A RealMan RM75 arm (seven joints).
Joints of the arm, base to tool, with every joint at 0 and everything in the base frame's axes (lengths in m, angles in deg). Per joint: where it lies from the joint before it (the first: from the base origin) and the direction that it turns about. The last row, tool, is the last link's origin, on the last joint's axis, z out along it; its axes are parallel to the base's.
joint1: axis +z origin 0 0 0.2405
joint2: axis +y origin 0 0 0
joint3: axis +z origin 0 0 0.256
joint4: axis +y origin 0 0 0
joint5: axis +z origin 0 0 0.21
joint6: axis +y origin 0 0 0
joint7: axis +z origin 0 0 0.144
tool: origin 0 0 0
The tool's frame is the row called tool.
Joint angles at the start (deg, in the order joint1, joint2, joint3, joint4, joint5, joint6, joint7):
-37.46 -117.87 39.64 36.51 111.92 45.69 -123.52
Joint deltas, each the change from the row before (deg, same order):
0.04 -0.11 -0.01 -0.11 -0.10 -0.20 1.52
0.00 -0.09 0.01 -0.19 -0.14 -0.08 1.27
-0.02 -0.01 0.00 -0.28 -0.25 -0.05 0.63
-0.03 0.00 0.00 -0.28 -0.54 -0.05 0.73
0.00 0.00 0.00 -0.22 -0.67 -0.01 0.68
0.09 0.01 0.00 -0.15 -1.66 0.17 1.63
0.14 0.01 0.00 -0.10 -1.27 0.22 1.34
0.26 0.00 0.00 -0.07 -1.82 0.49 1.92
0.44 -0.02 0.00 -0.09 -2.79 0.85 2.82
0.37 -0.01 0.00 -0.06 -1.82 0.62 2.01
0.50 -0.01 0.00 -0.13 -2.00 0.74 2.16
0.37 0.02 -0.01 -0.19 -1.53 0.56 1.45
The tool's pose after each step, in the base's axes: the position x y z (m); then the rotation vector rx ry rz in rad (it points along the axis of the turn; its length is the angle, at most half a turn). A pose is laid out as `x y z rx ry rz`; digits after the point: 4 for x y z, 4 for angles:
-0.2882 0.4365 0.0433 -1.7915 -1.4039 -0.7095
-0.2884 0.4361 0.0419 -1.8027 -1.3874 -0.7001
-0.2886 0.4358 0.0408 -1.8067 -1.3828 -0.6980
-0.2884 0.4359 0.0402 -1.8092 -1.3776 -0.7010
-0.2881 0.4359 0.0399 -1.8102 -1.3731 -0.7071
-0.2868 0.4362 0.0408 -1.8132 -1.3566 -0.7249
-0.2862 0.4361 0.0416 -1.8164 -1.3431 -0.7374
-0.2852 0.4355 0.0427 -1.8224 -1.3232 -0.7564
-0.2838 0.4342 0.0444 -1.8298 -1.2941 -0.7873
-0.2835 0.4330 0.0456 -1.8348 -1.2722 -0.8055
-0.2838 0.4310 0.0468 -1.8384 -1.2508 -0.8253
-0.2844 0.4294 0.0476 -1.8384 -1.2386 -0.8419

